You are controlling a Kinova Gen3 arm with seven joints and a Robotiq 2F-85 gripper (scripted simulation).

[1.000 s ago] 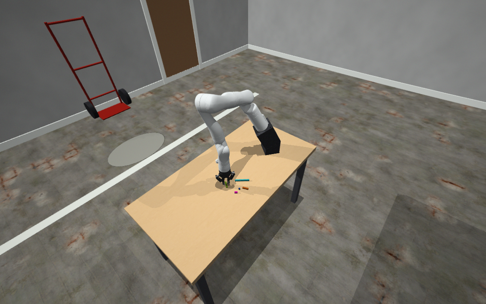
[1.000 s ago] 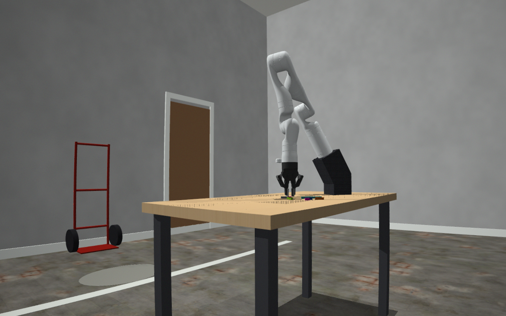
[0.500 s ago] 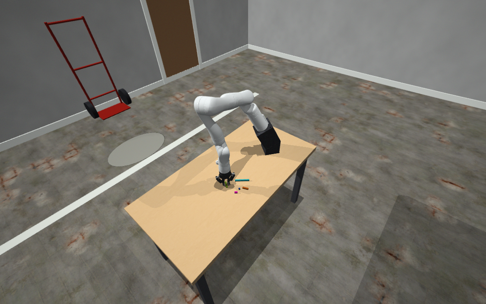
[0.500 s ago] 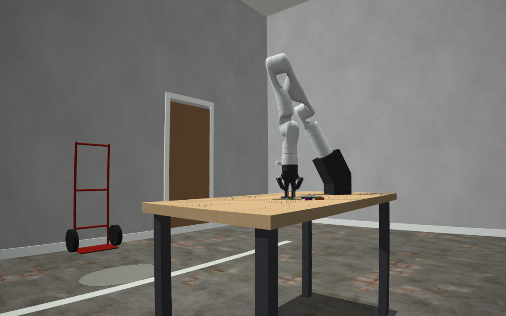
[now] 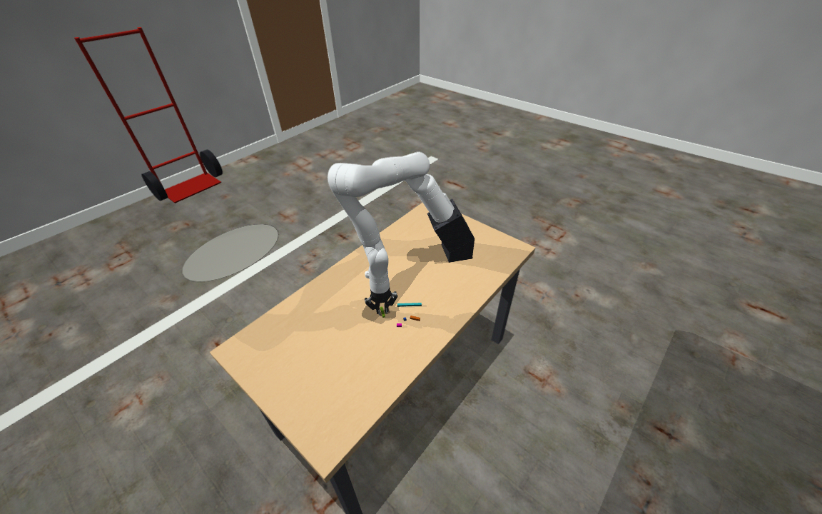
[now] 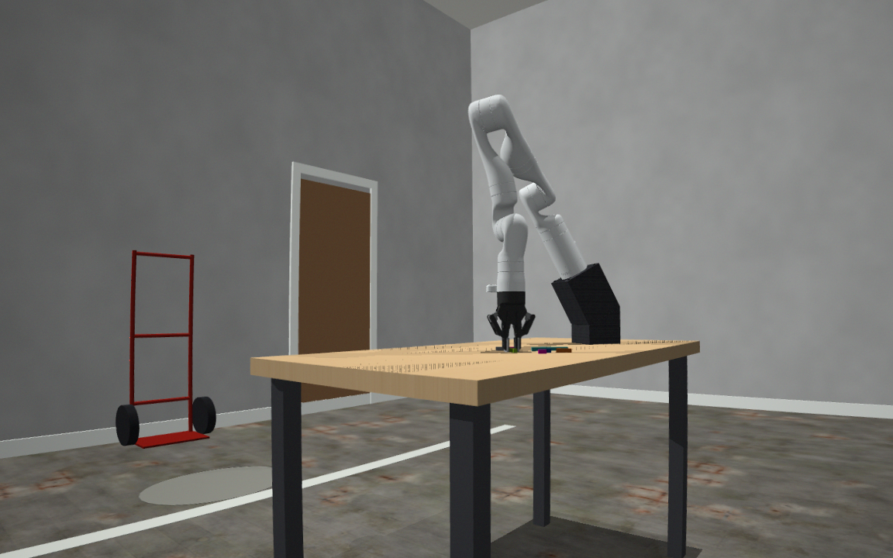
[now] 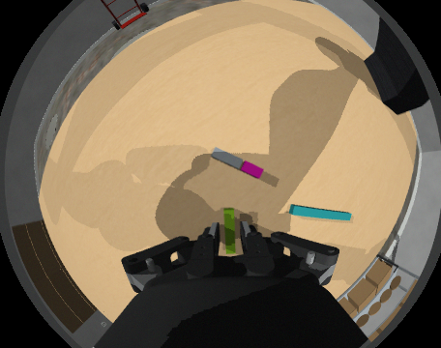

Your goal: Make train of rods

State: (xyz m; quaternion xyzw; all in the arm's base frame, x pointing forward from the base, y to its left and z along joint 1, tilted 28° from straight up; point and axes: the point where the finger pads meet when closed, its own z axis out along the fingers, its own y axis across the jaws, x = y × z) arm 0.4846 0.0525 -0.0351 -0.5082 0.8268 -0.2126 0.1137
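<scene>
Right now my hand is 10 mm above the lime rod. From my hand the other things lie so: grey rod (40 mm behind, 70 mm to the right, 10 mm below); then turquoise rod (100 mm behind, 50 mm to the left, 10 mm below); then blue rod (40 mm behind, 90 mm to the left, 10 mm below).
</scene>
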